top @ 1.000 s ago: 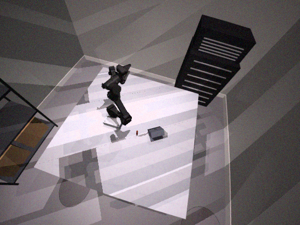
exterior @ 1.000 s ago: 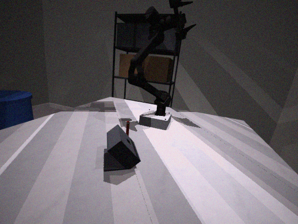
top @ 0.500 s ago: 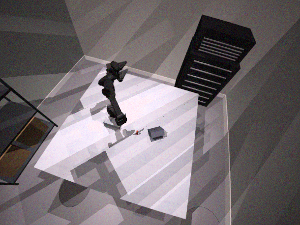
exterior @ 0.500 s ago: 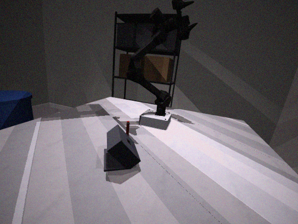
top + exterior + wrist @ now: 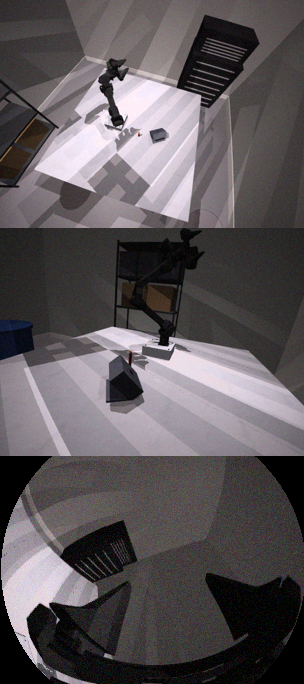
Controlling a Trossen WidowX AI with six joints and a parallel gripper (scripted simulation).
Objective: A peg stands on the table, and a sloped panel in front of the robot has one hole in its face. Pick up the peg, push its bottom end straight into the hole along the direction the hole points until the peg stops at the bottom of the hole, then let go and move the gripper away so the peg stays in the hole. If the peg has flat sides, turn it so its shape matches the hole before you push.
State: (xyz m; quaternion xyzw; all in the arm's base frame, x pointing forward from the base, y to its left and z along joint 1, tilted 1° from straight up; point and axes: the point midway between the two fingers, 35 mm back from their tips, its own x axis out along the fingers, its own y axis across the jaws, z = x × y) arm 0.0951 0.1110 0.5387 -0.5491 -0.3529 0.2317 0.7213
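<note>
Now: gripper tip 150 mm short of the red peg, 250 mm to the left of it and 550 mm above it. Also, from my gripper tip: dark sloped panel block (330 mm ahead, 200 mm to the right, 560 mm below).
</note>
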